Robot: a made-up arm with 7 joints.
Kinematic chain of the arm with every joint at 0, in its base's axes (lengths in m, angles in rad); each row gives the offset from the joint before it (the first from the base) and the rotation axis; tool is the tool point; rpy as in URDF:
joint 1: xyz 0 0 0.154 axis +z
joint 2: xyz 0 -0.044 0.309 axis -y
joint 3: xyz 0 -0.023 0.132 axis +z
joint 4: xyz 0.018 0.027 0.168 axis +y
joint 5: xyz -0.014 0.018 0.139 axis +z
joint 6: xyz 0 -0.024 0.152 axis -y
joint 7: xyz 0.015 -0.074 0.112 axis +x
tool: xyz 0 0 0 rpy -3.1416 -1.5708 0
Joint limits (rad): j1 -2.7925..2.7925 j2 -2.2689..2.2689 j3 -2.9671..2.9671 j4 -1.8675..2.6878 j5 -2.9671..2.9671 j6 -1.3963..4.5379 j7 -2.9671..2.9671
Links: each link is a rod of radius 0.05 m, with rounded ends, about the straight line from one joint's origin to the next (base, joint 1, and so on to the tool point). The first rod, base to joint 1, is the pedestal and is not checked.
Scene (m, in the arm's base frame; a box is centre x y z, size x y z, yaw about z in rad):
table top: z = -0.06
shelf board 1: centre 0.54 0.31 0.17 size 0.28 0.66 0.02 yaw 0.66
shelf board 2: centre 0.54 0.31 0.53 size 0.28 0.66 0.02 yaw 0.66
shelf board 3: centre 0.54 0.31 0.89 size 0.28 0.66 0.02 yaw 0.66
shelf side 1: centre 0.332 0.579 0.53 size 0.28 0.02 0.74 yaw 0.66
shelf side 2: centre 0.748 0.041 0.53 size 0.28 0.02 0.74 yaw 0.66
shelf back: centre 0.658 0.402 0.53 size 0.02 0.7 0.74 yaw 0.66
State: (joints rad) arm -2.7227 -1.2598 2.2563 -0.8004 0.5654 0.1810 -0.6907
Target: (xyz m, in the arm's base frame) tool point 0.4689 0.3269 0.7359
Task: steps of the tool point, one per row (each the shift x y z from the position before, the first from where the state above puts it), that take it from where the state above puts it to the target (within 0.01 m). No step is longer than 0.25 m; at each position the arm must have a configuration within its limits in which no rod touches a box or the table.
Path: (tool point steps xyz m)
1: 0.0200 -0.1304 0.1752
2: 0.1034 -0.0915 0.1747
3: 0.1673 -0.0323 0.1426
4: 0.1984 0.0330 0.0843
5: 0.1910 0.0883 0.0118
6: 0.1491 0.1201 -0.0598
7: 0.0844 0.1217 -0.1161
8: 0.0128 0.0945 -0.1456
9: 0.0788 0.0518 0.0265
10: 0.0735 0.0586 0.0010
11: 0.0646 0.0579 -0.0275

